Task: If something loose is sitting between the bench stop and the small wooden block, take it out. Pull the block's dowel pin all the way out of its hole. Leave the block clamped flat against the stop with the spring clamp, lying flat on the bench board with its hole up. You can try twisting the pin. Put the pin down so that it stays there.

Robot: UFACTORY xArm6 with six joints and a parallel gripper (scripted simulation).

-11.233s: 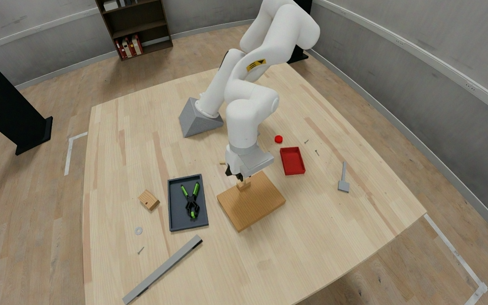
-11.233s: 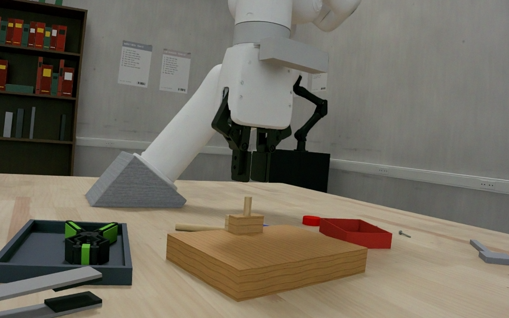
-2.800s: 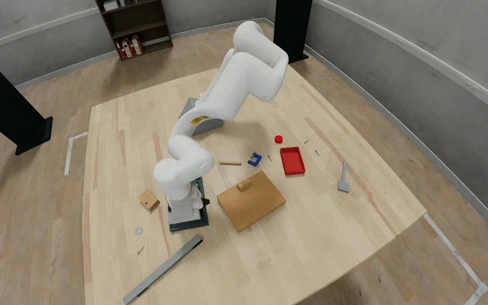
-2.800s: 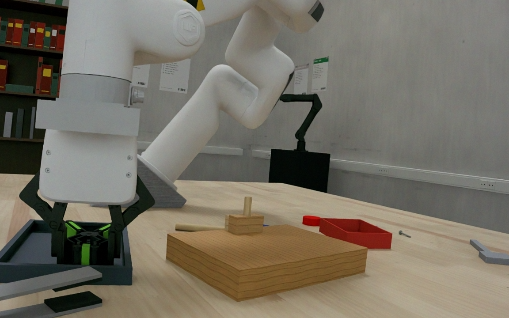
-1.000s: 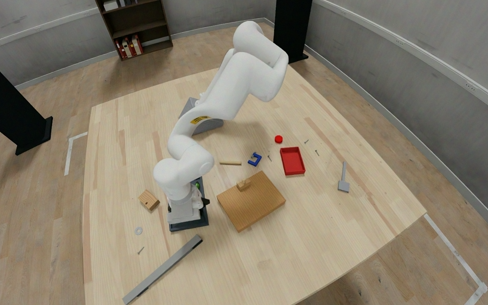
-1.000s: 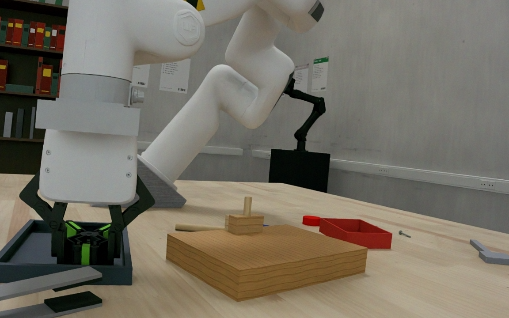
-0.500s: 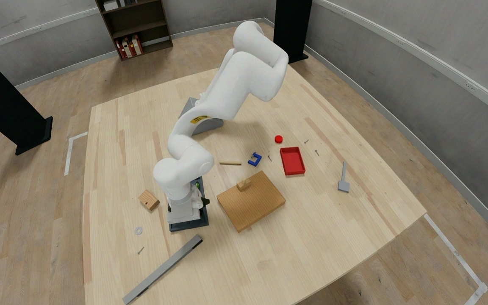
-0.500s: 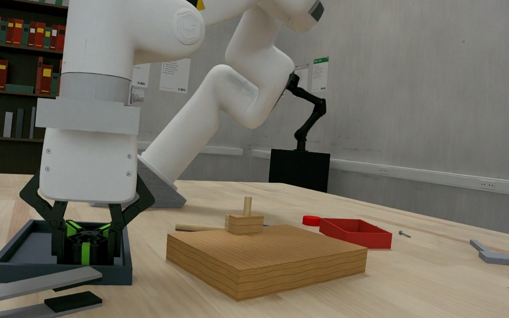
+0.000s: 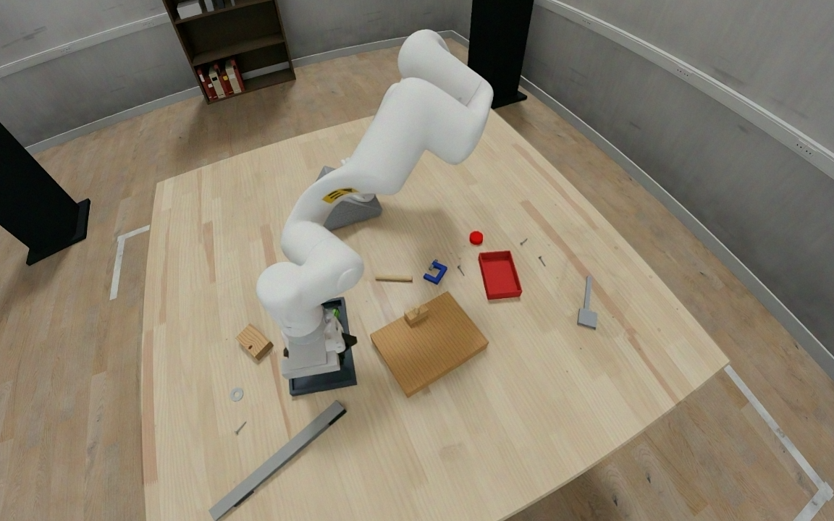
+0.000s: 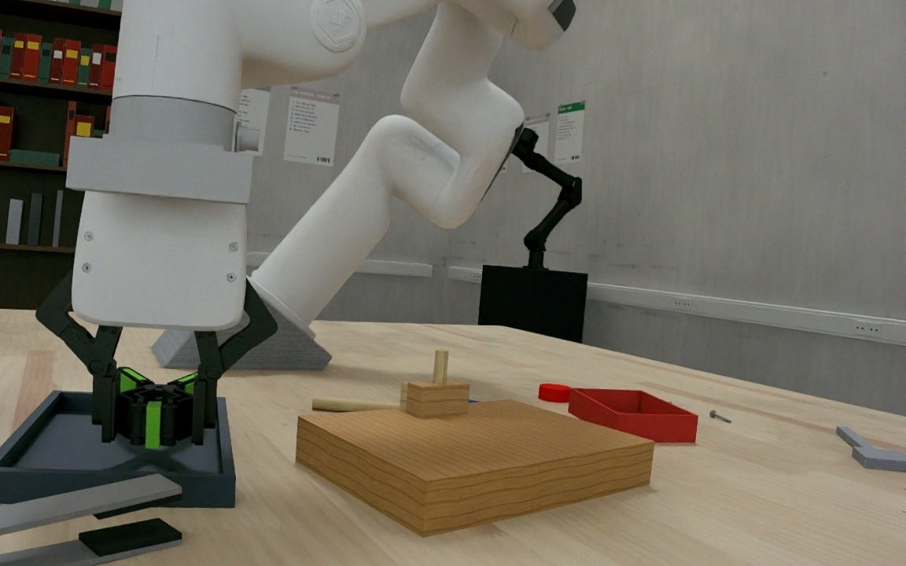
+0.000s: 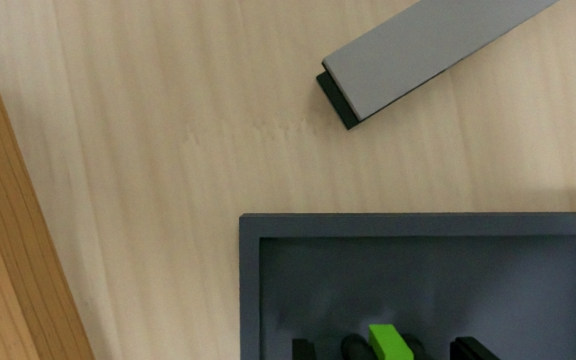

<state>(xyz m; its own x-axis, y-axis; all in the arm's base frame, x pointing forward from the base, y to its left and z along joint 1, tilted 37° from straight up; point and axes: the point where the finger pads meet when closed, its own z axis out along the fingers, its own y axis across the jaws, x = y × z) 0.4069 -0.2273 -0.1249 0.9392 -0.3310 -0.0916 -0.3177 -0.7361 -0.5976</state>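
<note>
Now: the bench board 200 mm to the left of my hand, 70 mm ahead of it and 20 mm below it. Also, from my hand: grey tray 50 mm behind, 30 mm below; spare wooden block 130 mm to the right, 130 mm behind, 30 mm below; small wooden block 210 mm to the left, 10 mm ahead.
</note>
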